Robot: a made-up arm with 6 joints.
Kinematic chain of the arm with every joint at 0, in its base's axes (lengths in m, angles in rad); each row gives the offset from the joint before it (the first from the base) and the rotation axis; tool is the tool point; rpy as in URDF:
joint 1: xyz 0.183 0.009 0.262 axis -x
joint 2: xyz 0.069 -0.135 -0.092 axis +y
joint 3: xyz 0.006 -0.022 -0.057 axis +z
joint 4: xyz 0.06 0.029 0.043 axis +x
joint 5: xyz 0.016 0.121 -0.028 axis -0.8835 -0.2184 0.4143
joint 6: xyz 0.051 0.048 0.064 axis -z
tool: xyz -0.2 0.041 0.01 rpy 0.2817 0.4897 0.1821
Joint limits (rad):
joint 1: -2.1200..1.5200
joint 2: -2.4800..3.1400
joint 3: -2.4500..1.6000
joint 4: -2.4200..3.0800
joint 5: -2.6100..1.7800
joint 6: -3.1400..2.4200
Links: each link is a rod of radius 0.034 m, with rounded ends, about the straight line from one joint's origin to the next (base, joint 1, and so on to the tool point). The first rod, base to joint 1, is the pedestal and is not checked.
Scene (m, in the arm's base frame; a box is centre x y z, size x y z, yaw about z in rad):
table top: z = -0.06
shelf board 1: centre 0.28 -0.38 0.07 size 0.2 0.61 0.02 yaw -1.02
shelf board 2: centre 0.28 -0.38 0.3 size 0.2 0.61 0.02 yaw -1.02
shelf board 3: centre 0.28 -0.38 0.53 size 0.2 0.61 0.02 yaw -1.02
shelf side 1: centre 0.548 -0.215 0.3 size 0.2 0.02 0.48 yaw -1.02
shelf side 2: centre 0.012 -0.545 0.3 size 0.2 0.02 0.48 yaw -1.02
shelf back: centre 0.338 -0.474 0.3 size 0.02 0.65 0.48 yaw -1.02
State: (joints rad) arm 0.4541 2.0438 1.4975 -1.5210 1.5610 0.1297
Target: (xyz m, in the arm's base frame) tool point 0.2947 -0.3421 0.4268
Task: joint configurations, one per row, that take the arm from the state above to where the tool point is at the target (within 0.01 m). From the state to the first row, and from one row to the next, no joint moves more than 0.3 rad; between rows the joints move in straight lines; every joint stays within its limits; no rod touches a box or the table.
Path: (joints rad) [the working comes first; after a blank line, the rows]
Joints at the target: 1.5200 1.2065 -0.9622 -1.2244 0.8276 -1.8758
Straight joint move there: touches shelf board 2.

1: 0.5607 2.0281 1.2117 -1.5266 1.4276 -0.0119
2: 0.6673 2.0125 0.9259 -1.5323 1.2942 -0.1535
3: 0.7739 1.9968 0.6401 -1.5379 1.1608 -0.2951
4: 0.8805 1.9811 0.3543 -1.5435 1.0274 -0.4367
5: 0.9870 1.9654 0.0685 -1.5492 0.8940 -0.5783
6: 1.0936 1.9498 -0.2174 -1.5548 0.7606 -0.7199
7: 1.2002 1.9341 -0.5032 -1.5604 0.6272 -0.8615
8: 1.3068 1.9184 -0.7890 -1.5661 0.4938 -1.0031
9: 1.4134 1.9028 -1.0748 -1.5717 0.3604 -1.1447
10: 1.5200 1.8871 -1.3606 -1.5773 0.2270 -1.2863
11: 1.5200 1.6602 -1.2278 -1.4597 0.4272 -1.4828
12: 1.5200 1.4334 -1.0950 -1.3420 0.6274 -1.6793
13: 1.5200 1.2065 -0.9622 -1.2244 0.8276 -1.8758

